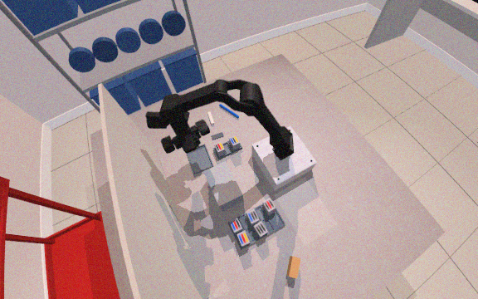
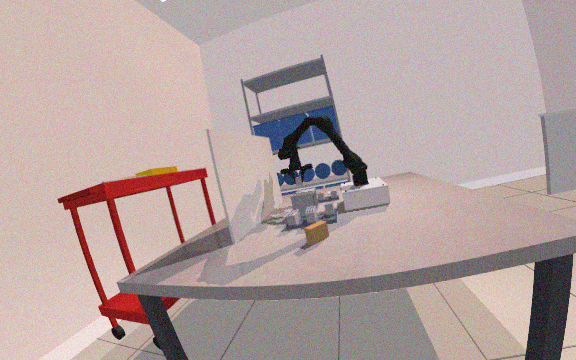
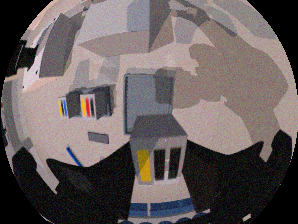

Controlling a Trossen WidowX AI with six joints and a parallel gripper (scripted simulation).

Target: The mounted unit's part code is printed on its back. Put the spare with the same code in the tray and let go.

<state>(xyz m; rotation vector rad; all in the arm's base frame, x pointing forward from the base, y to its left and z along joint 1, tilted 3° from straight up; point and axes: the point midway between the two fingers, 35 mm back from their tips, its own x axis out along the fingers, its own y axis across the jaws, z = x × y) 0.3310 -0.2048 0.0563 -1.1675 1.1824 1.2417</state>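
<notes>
Now: the grey-blue tray 1 cm behind my gripper tip, 1 cm to the left of it and 12 cm below it. From my gripper tip the other things lie so: upright board (19 cm ahead, 19 cm to the left, 10 cm above); blue pen (26 cm behind, 17 cm to the right, 12 cm below); mounted unit (4 cm behind, 21 cm to the left, 7 cm below).
</notes>
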